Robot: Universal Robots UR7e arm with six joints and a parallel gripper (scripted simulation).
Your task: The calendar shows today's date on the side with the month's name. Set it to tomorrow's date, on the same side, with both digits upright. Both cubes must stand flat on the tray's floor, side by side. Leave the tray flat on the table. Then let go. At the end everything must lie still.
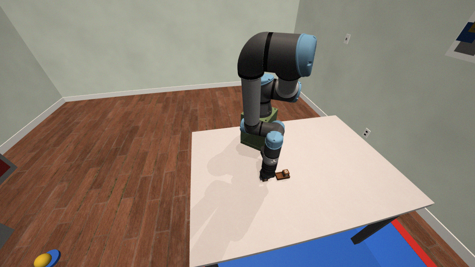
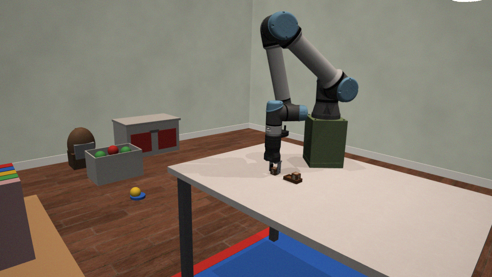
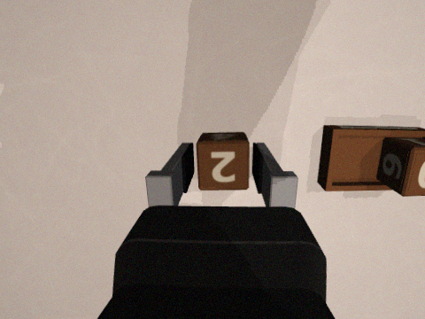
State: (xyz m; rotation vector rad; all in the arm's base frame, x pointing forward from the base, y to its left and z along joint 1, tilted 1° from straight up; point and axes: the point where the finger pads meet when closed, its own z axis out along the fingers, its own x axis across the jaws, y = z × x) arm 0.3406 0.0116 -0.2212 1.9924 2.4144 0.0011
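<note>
Now: hand 1 cm above the brown cube.
</note>
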